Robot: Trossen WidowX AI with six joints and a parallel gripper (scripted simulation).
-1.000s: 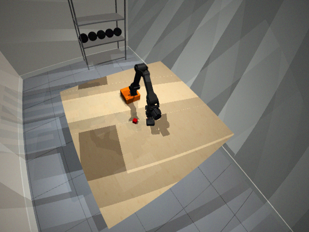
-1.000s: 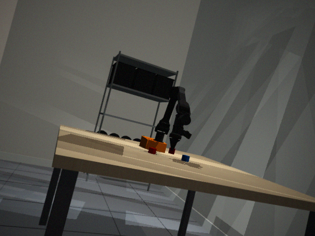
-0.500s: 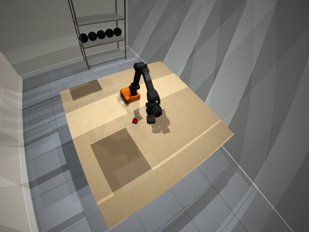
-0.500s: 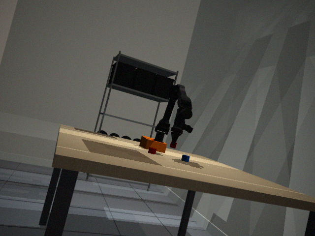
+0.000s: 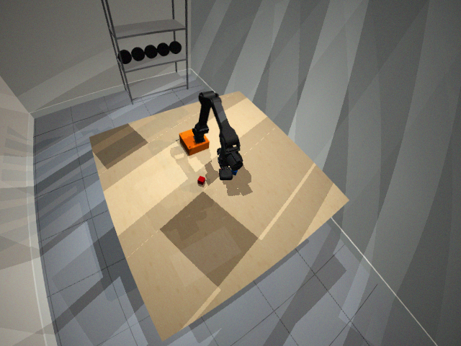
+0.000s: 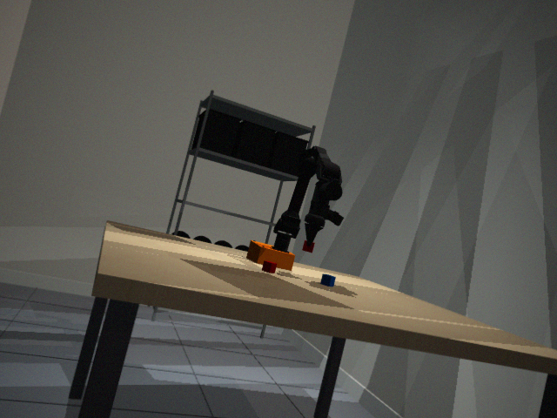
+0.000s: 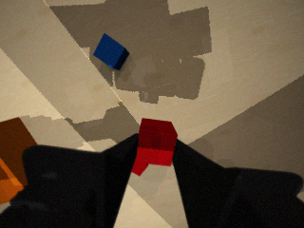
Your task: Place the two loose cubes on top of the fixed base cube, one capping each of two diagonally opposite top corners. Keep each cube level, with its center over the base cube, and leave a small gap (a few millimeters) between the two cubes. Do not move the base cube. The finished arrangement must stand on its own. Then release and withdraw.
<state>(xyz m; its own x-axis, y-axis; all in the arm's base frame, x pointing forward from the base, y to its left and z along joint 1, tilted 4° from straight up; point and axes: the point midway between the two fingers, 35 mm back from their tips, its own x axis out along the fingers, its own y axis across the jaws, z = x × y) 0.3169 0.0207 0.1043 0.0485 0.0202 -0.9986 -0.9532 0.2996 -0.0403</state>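
Now: the blue cube 50 mm behind my gripper tip, 110 mm to the left of it and 100 mm below it.
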